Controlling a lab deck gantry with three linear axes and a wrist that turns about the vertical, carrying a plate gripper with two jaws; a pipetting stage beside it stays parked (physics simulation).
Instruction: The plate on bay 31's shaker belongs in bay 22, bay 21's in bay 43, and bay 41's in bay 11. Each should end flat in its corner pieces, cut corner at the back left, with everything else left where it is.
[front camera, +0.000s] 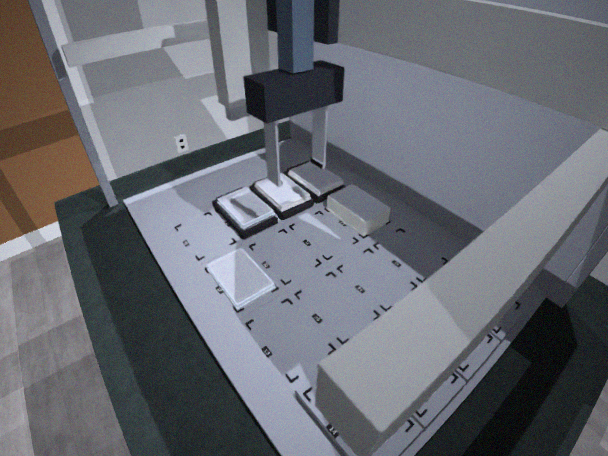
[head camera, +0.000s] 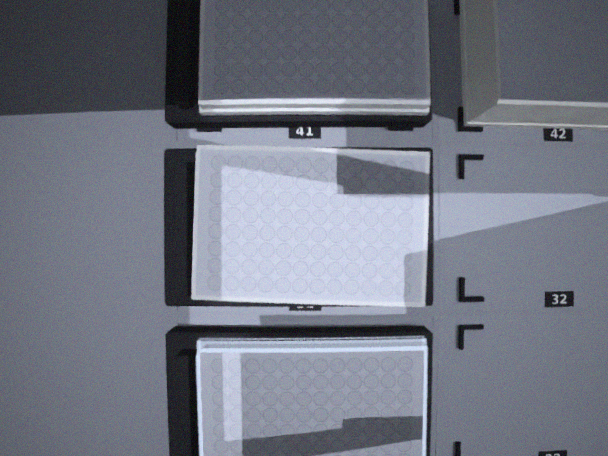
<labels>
gripper: front camera 297, 173; not seen in the head camera view (out of frame)
cream block: front camera 363, 213; head camera 521, 71
white plate: front camera; head camera
white plate: front camera 319, 181; head camera 248, 64
same spot on white plate: (head camera: 300, 225) = (front camera: 280, 187)
same spot on bay 22: (head camera: 523, 377) = (front camera: 282, 246)
</labels>
